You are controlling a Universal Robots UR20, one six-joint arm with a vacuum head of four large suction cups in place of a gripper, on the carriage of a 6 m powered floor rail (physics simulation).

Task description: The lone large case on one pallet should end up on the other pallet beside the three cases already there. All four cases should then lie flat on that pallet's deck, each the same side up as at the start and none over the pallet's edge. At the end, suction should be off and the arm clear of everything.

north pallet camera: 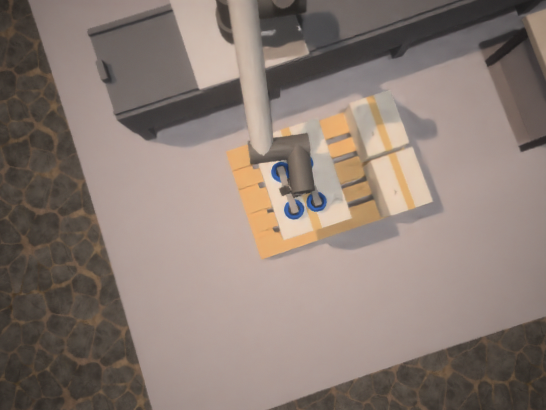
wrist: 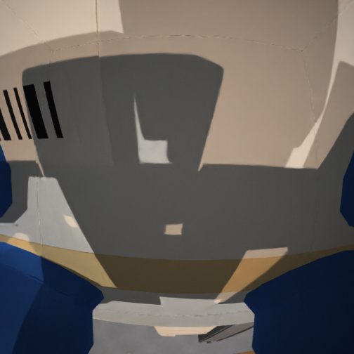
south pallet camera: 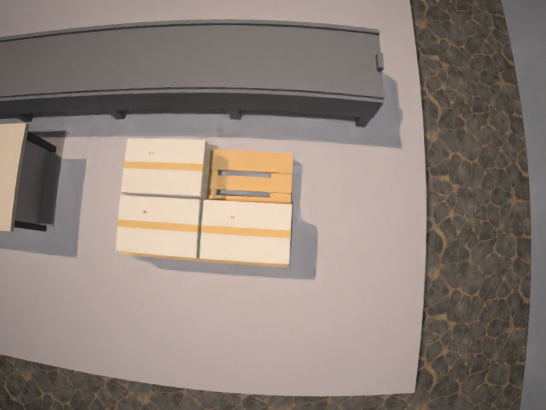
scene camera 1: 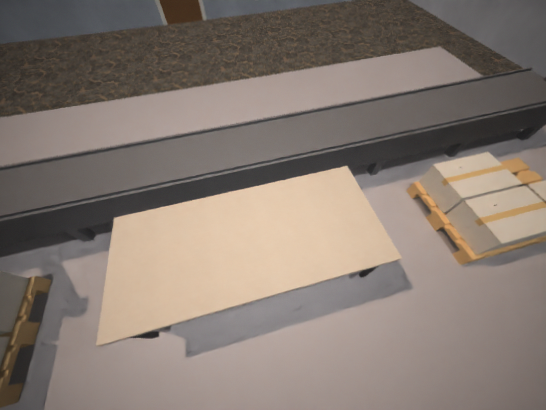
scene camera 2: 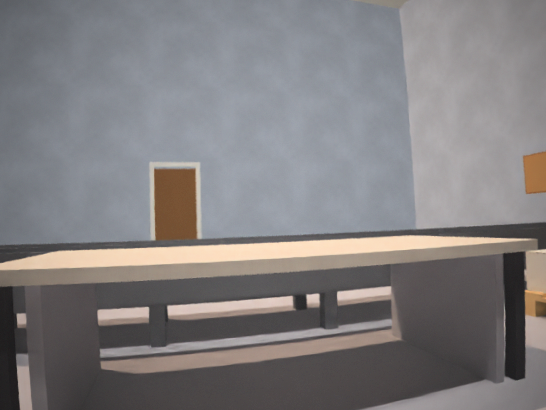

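Observation:
The large white case with a tan tape band hangs level under my vacuum head, a little above the north pallet. The blue cups are on its top; one is partly hidden by the arm. The case's underside is hidden. On the south pallet three cases lie flat: one near the rail, one in front of it, and one at the front right. Bare slats show in the corner nearest the rail and farthest from the table.
Two smaller cases stand on the north pallet's table side, apart from the large case. A table stands between the pallets. The floor rail runs behind them.

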